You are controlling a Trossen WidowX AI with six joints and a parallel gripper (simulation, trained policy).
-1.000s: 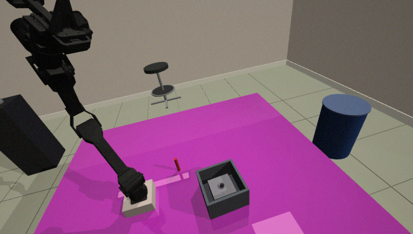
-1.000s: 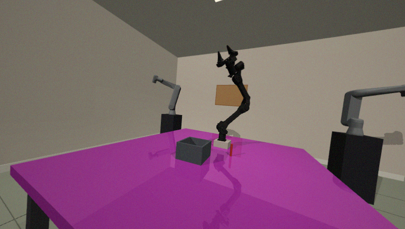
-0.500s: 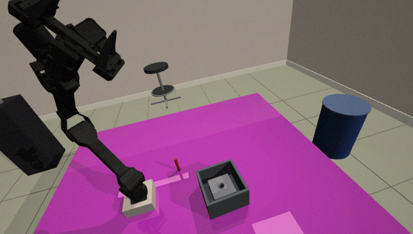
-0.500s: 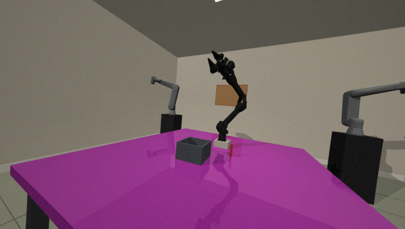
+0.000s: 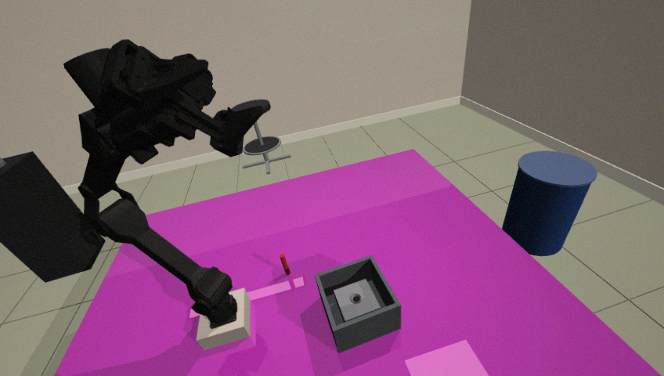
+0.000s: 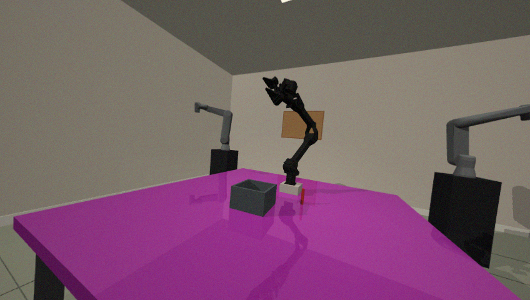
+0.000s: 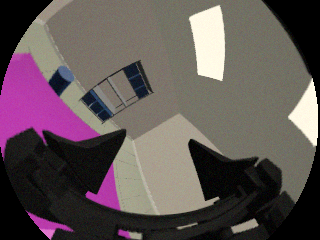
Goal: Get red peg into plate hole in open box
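My gripper tip is 4 cm past the red peg, 25 cm to the right of it and 57 cm above it. Also, from my gripper tip: dark grey box (11 cm ahead, 5 cm to the left, 58 cm below); grey plate (11 cm ahead, 5 cm to the left, 56 cm below).
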